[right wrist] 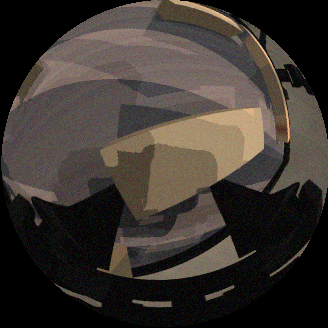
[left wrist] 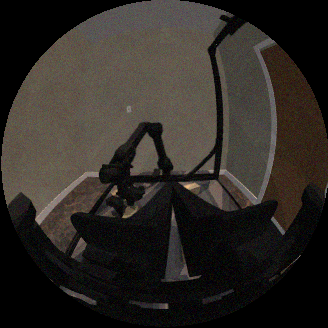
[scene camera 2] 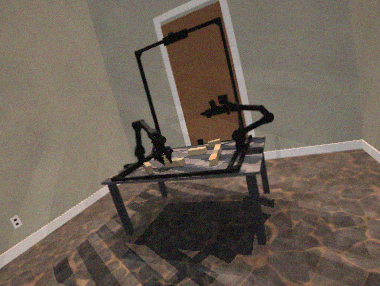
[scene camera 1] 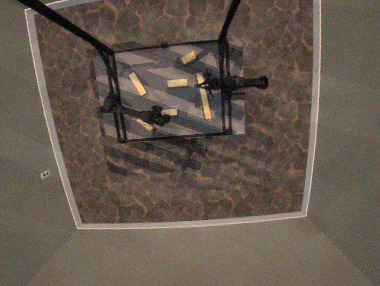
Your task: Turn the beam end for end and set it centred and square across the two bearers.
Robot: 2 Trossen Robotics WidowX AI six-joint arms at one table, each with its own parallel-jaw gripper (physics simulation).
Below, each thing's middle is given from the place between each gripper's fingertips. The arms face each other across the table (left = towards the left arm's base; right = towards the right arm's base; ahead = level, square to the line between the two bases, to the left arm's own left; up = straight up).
Now: left hand 30 cm above the long beam [right wrist: 272, 82], 7 cm to the right of it and 5 cm short of it.
Right now the long beam is 35 cm to the left of my right hand and 13 cm behind it.
